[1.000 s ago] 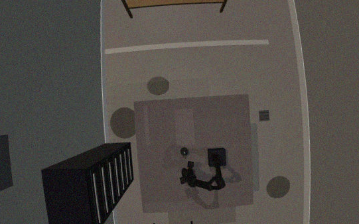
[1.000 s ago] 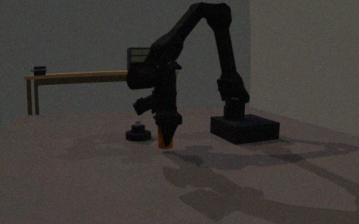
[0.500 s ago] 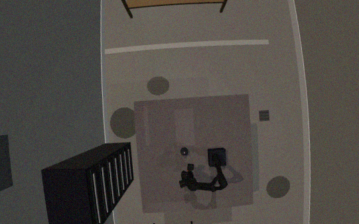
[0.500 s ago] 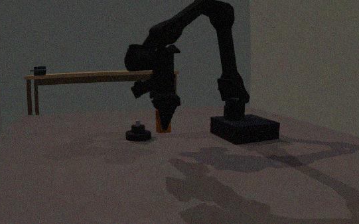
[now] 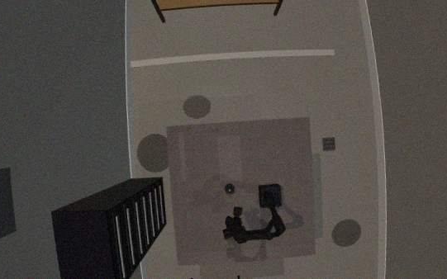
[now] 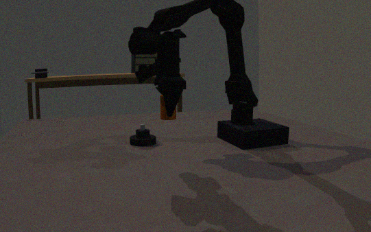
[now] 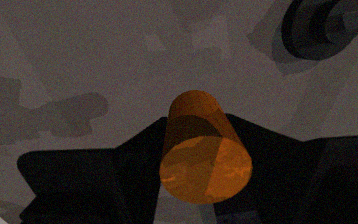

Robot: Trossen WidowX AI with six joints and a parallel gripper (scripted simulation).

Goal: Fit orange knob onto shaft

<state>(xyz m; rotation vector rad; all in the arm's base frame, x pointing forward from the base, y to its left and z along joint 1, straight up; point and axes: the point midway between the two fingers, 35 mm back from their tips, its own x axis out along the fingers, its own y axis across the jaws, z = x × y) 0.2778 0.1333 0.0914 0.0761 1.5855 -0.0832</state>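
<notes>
Now: the dark round pedestal 17 cm to the right of my gripper tip, 8 cm below it and 5 cm ahead of it. Round my gripper tip: orange knob 3 cm above.
</notes>
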